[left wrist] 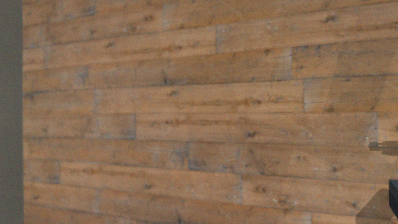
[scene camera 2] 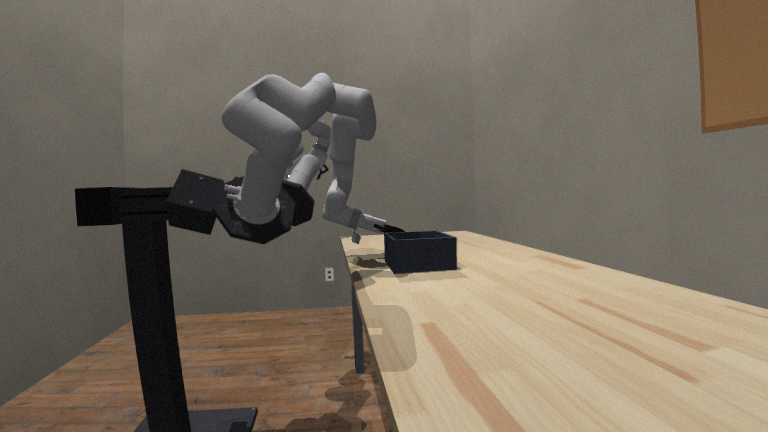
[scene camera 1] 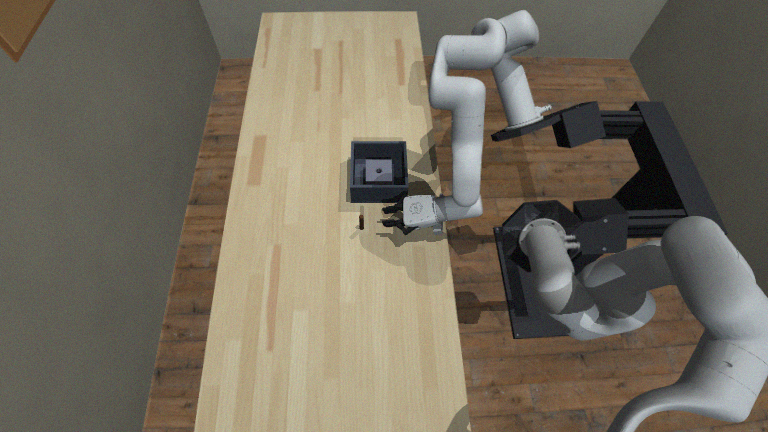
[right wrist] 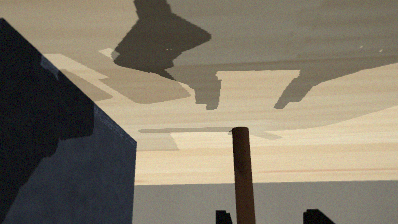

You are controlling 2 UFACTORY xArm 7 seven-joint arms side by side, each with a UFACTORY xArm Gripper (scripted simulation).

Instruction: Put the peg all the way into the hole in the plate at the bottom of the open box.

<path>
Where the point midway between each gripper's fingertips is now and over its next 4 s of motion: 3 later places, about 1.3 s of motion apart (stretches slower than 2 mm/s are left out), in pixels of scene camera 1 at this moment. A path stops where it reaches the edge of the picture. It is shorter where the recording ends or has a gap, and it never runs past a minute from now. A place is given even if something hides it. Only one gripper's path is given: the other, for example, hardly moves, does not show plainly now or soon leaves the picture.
The right gripper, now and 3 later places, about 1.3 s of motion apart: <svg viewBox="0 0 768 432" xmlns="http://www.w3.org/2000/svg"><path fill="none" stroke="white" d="M383 217L386 210L367 208L361 216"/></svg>
</path>
